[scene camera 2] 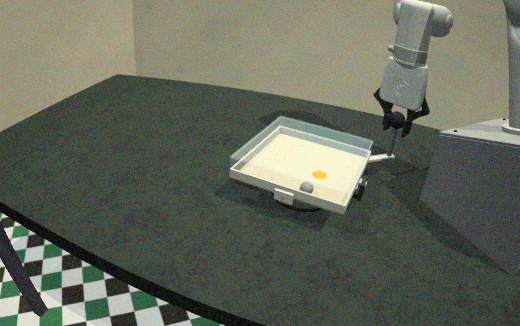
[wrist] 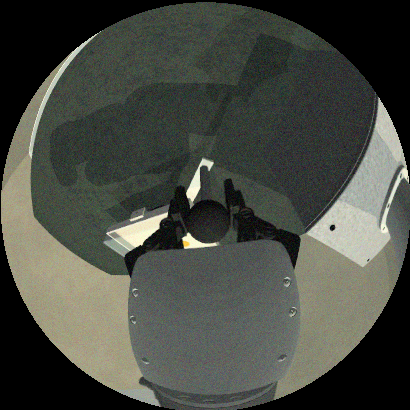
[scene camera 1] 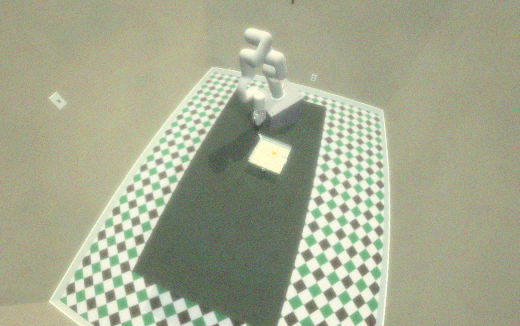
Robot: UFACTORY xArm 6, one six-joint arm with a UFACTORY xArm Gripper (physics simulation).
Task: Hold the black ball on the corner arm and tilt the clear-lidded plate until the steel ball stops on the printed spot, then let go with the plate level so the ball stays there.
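Observation:
My gripper [scene camera 2: 397, 123] [wrist: 205, 192] is shut on the black ball [scene camera 2: 396, 119] [wrist: 208, 221], which tops a thin post on the white corner arm [scene camera 2: 381, 158] [wrist: 196, 184]. The clear-lidded plate [scene camera 2: 312, 200] [scene camera 1: 259, 165] is tilted, its near side lower in the scene camera 2 view. The grey steel ball [scene camera 2: 306, 187] lies by that near wall, apart from the orange printed spot [scene camera 2: 319, 175] [scene camera 1: 274, 153] [wrist: 186, 244]. In the wrist view my fingers and housing hide much of the plate, and the steel ball does not show there.
The plate stands on the dark table [scene camera 2: 150, 200] [scene camera 1: 215, 240]. The grey robot base [scene camera 2: 470, 185] [scene camera 1: 290, 111] stands to the right of the plate and gripper in the scene camera 2 view. A small bracket [scene camera 2: 283, 196] sits on the plate's near wall, and a dark fitting [scene camera 2: 360, 189] at its right side.

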